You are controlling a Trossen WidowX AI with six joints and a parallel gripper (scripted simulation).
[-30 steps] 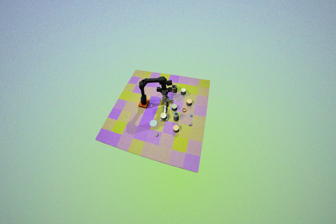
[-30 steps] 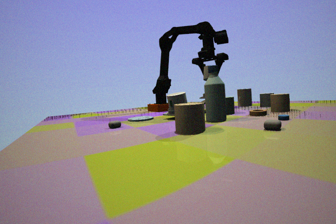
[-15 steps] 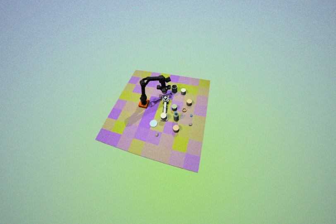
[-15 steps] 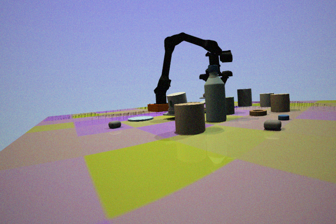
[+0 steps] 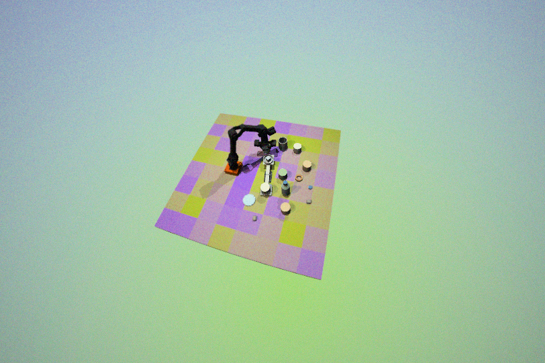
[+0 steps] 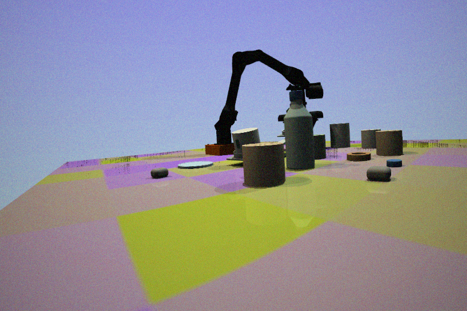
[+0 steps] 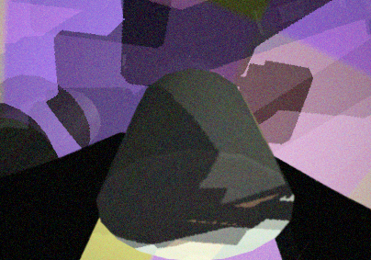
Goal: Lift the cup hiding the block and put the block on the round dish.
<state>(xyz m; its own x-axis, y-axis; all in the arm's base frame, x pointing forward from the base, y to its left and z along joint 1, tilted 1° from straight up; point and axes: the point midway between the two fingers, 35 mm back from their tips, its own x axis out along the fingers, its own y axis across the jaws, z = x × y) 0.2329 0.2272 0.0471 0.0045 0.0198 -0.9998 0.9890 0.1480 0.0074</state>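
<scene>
Now: gripper tip 130 mm to the left of the block, 50 mm short of it and 40 mm below it. From my gripper tip the other things lie so: pale blue round dish (480 mm to the right, 40 mm below, 30 mm behind); then grey bottle (360 mm to the right, 240 mm ahead, 60 mm above); then balance (250 mm to the right, 70 mm ahead, 10 mm below).
</scene>
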